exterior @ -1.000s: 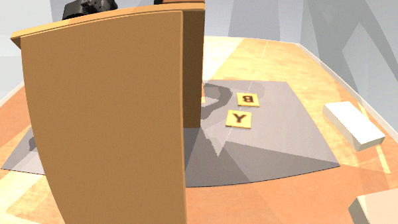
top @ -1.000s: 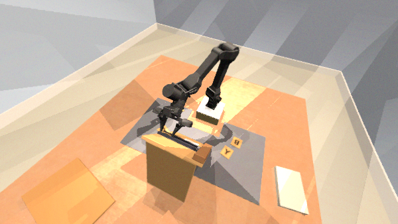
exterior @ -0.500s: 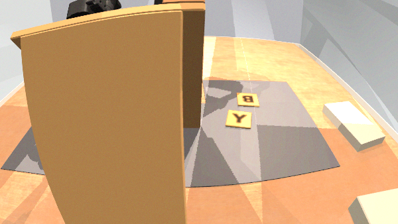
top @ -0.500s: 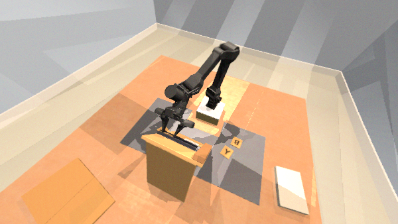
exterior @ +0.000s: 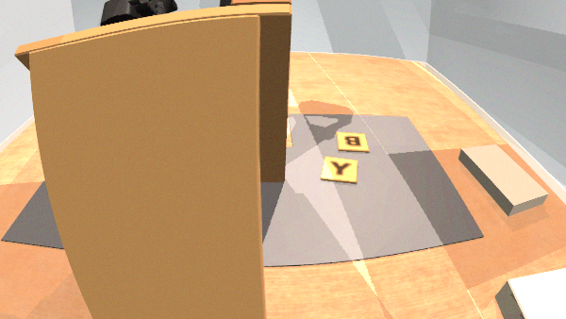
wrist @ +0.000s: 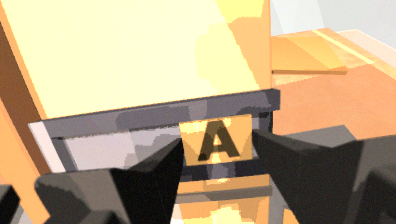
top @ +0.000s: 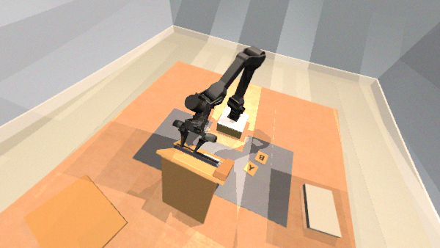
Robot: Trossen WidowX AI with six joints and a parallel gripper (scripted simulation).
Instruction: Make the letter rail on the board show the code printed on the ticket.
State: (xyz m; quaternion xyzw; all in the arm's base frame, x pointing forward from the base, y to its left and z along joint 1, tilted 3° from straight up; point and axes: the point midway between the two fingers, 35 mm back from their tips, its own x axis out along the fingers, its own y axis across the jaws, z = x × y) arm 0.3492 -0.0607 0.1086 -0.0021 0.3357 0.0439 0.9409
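Right now the white ticket is 80 mm to the left of my gripper tip, 80 mm below it and 60 mm behind it. The rest, counted from my gripper tip: grey mat (170 mm below, 170 mm behind, 80 mm to the left); then flat orange panel (380 mm ahead, 240 mm to the right, 170 mm below); then letter tile (right at my gripper tip).
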